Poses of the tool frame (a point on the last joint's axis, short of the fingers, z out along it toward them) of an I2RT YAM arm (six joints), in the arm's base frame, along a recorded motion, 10 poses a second.
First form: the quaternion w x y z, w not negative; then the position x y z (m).
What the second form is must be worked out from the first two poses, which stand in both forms.
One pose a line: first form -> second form
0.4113 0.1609 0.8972 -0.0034 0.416 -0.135 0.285 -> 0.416 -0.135 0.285 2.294 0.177 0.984 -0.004
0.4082 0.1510 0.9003 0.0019 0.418 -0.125 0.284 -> 0.418 -0.125 0.284 2.301 0.165 0.986 0.002
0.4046 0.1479 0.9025 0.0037 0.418 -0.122 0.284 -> 0.418 -0.122 0.284 2.309 0.162 0.987 0.004
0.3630 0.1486 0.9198 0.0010 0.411 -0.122 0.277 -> 0.411 -0.122 0.277 2.399 0.159 0.987 0.001
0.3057 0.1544 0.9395 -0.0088 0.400 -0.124 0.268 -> 0.400 -0.124 0.268 2.520 0.162 0.987 -0.009
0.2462 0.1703 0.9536 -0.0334 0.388 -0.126 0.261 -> 0.388 -0.126 0.261 2.644 0.176 0.984 -0.034
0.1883 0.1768 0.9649 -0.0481 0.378 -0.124 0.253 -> 0.378 -0.124 0.253 2.763 0.180 0.982 -0.049
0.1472 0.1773 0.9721 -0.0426 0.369 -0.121 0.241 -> 0.369 -0.121 0.241 2.846 0.179 0.983 -0.043
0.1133 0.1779 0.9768 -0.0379 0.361 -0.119 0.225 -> 0.361 -0.119 0.225 2.915 0.179 0.983 -0.038
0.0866 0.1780 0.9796 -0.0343 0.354 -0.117 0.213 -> 0.354 -0.117 0.213 2.968 0.179 0.983 -0.034
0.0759 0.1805 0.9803 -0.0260 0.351 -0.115 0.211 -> 0.351 -0.115 0.211 2.990 0.181 0.983 -0.026
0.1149 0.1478 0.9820 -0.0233 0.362 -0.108 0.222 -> 0.362 -0.108 0.222 2.911 0.149 0.989 -0.023
